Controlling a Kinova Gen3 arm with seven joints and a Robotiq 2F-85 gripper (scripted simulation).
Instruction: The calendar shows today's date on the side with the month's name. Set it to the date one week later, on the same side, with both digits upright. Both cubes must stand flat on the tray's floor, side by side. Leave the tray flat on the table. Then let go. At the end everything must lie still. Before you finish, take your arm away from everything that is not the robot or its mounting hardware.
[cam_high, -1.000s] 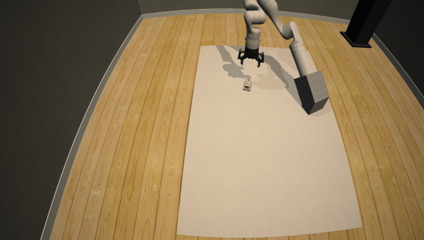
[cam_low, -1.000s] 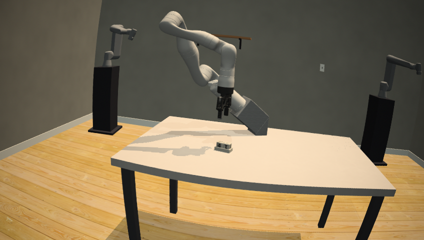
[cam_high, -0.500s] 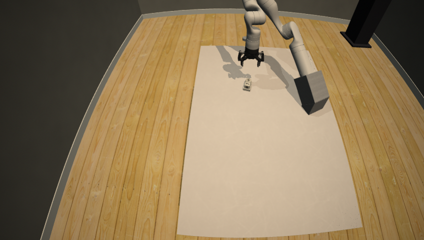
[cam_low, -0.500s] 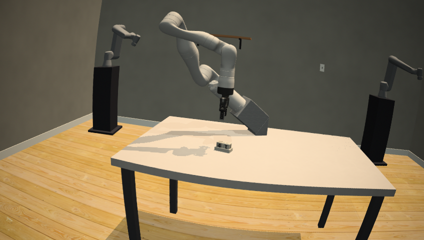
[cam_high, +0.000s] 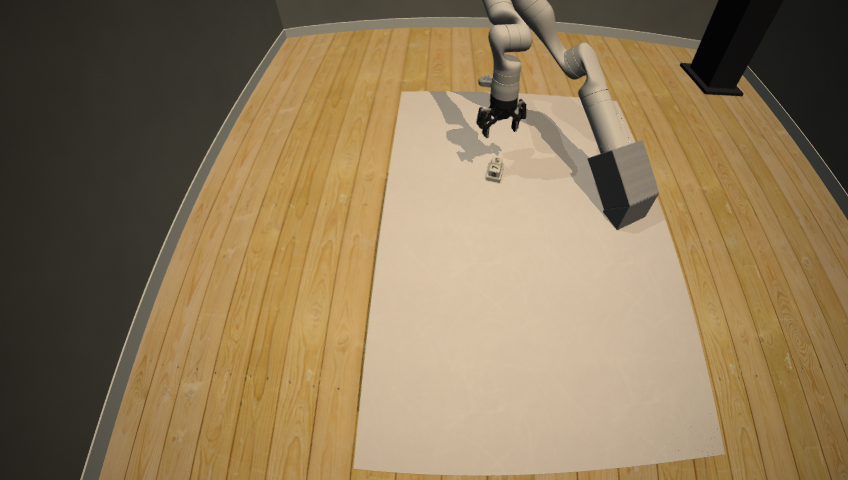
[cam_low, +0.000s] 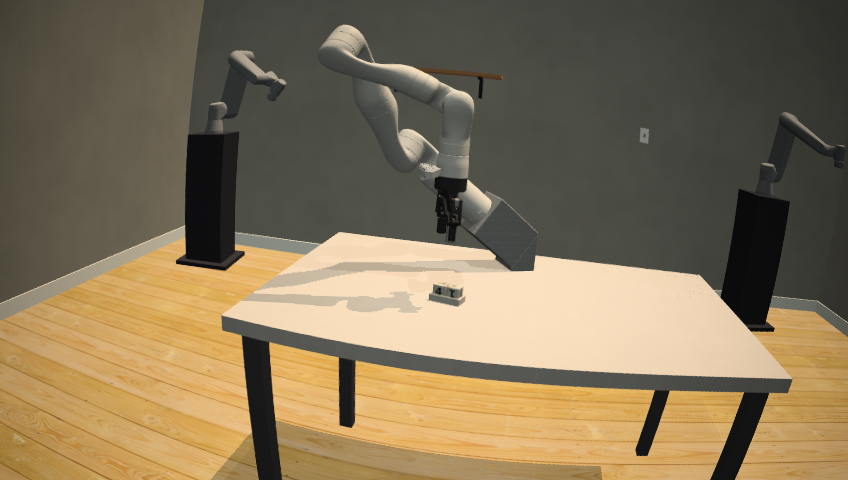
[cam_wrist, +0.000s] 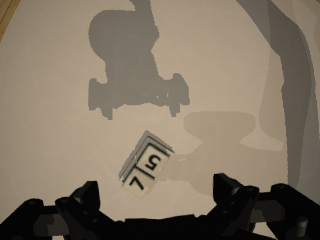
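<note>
My hand is 1 cm short of the white digit cube, 3 cm to the right of it and 13 cm above it. Round my hand: white calendar tray: 1 cm ahead, 2 cm to the left, 15 cm below.
</note>
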